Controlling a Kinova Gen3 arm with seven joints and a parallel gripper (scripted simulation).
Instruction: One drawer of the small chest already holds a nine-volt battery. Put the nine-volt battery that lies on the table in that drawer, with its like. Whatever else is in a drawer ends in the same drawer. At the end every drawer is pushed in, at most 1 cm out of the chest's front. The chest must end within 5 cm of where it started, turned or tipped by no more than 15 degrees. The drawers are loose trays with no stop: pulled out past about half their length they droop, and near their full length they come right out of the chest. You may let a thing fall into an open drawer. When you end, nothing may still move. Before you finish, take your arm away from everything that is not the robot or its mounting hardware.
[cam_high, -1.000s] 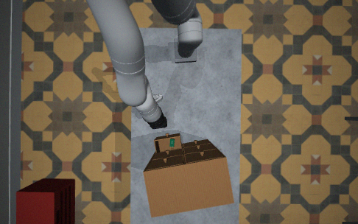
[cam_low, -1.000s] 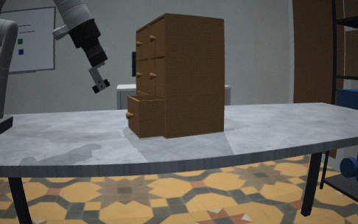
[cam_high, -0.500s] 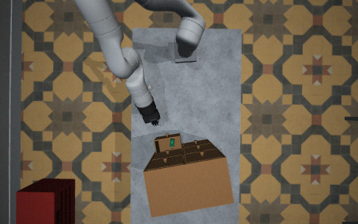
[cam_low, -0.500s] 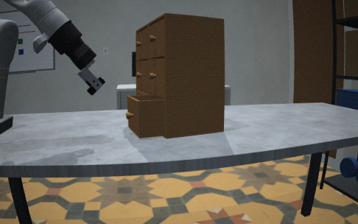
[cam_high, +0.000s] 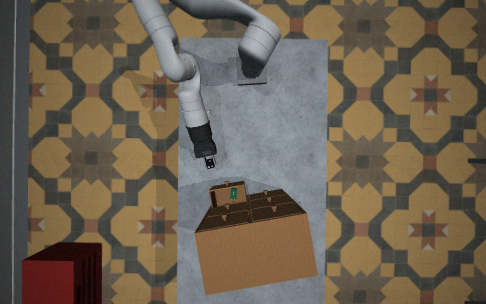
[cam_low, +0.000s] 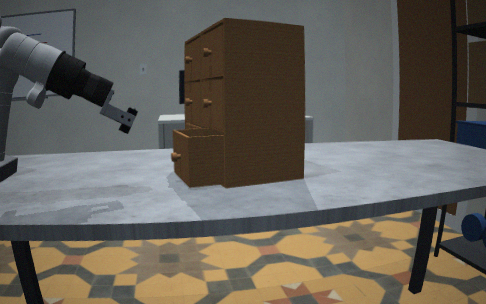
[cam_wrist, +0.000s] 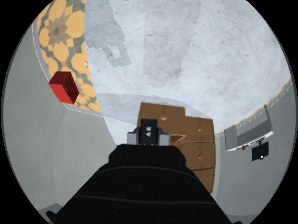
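My hand is 17 cm short of the green nine-volt battery, 8 cm to the right of it and 12 cm above it. The rest, counted from my hand: black nine-volt battery (1 cm ahead).
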